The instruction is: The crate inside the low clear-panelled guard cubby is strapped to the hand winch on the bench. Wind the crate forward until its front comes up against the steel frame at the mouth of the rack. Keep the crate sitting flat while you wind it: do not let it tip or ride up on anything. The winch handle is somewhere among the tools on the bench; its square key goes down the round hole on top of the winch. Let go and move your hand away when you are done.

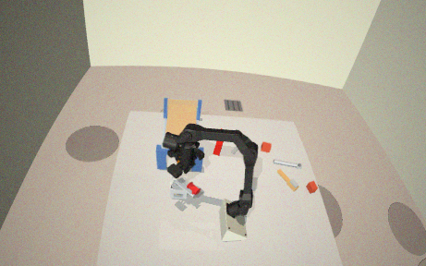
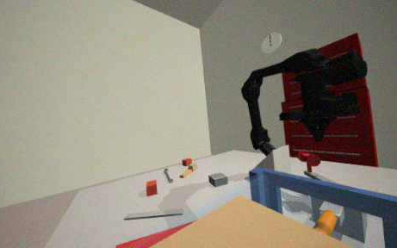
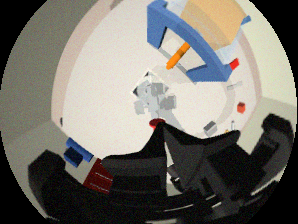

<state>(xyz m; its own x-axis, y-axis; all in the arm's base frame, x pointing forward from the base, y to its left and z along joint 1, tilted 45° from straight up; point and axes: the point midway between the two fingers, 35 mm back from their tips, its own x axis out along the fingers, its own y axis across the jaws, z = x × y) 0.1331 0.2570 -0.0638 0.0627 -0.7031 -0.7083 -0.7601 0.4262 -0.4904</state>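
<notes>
My gripper tip is 80 mm above the red knob, 40 mm to the left of it and 40 mm past it. From my gripper tip the other things lie so: blue frame: 180 mm ahead, 110 mm below, 40 mm to the left; grey winch: 180 mm below, 20 mm to the left, 10 mm ahead; winch handle: 110 mm below, 20 mm to the right, 20 mm behind.
</notes>
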